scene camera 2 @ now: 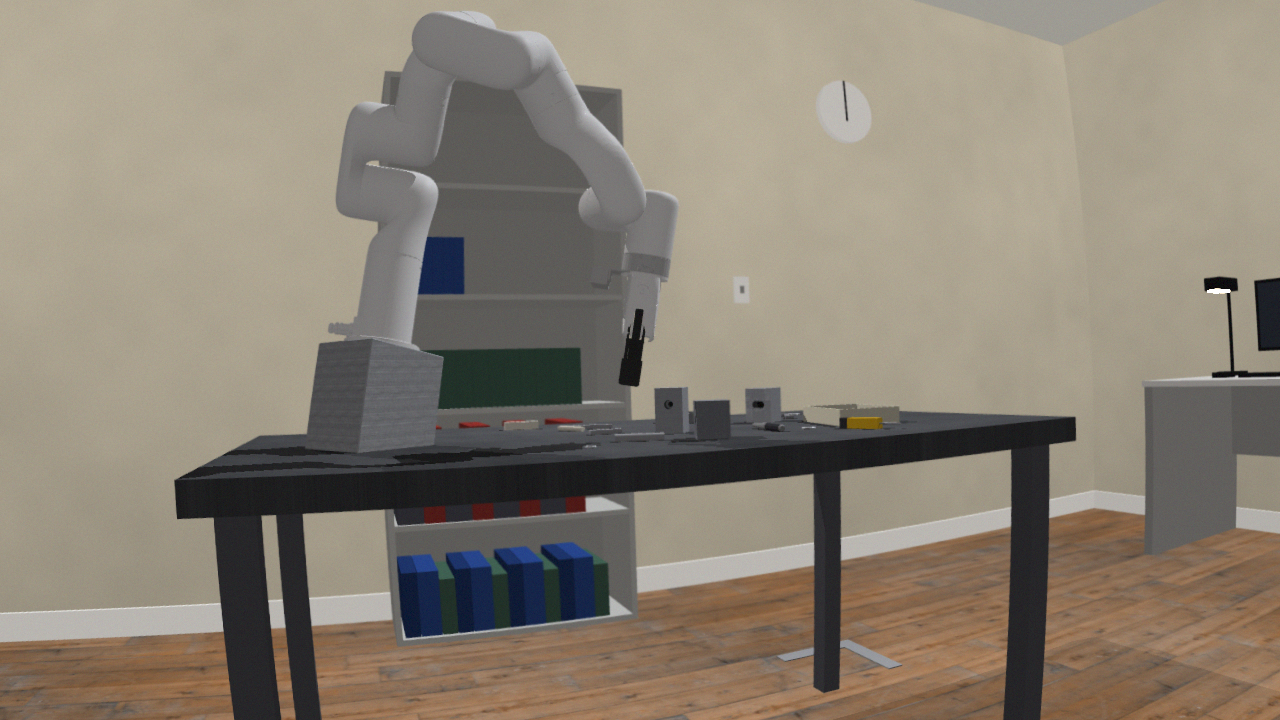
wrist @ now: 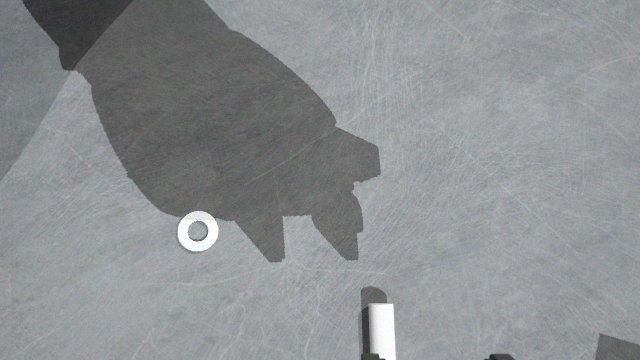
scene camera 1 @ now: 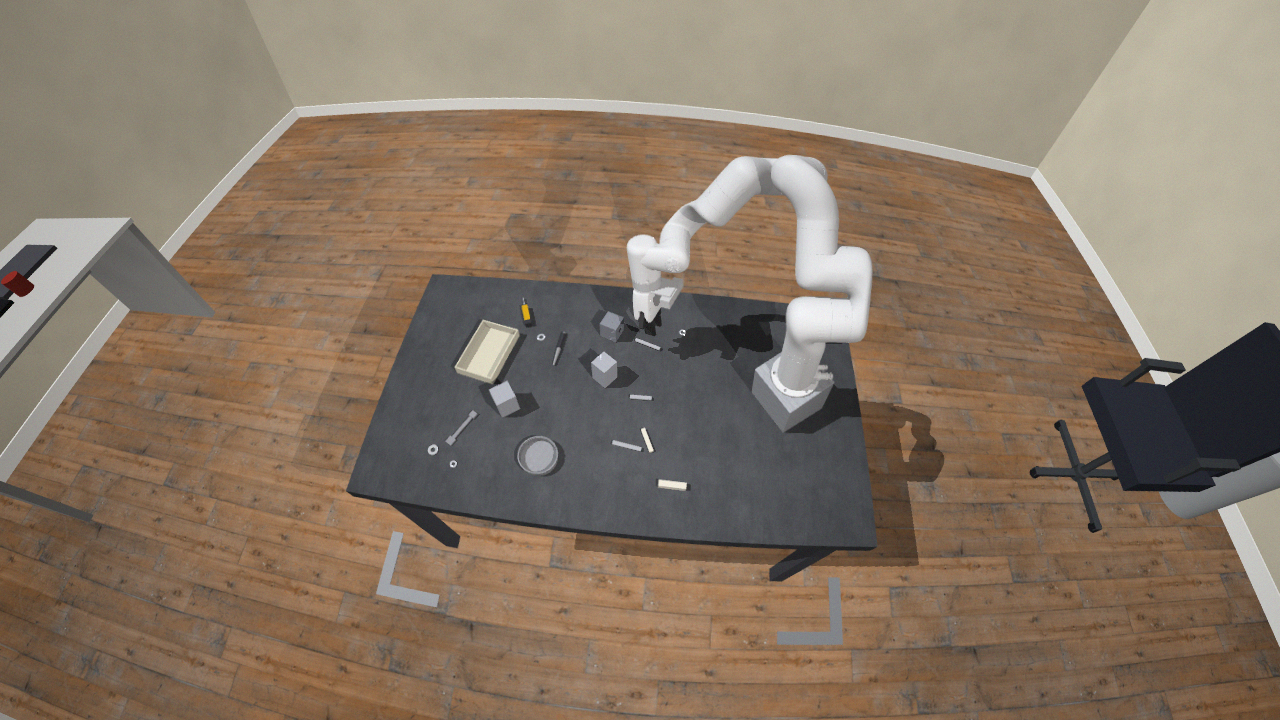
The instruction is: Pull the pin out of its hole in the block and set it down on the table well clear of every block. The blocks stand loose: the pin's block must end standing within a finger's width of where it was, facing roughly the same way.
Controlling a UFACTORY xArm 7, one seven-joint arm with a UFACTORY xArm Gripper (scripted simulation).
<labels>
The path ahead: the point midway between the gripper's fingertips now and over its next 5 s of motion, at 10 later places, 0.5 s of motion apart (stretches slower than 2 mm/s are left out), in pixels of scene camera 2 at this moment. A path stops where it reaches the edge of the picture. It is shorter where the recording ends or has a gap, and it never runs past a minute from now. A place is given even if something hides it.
The gripper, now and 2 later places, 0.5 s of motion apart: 628, 384; 624, 374; 627, 367
</labels>
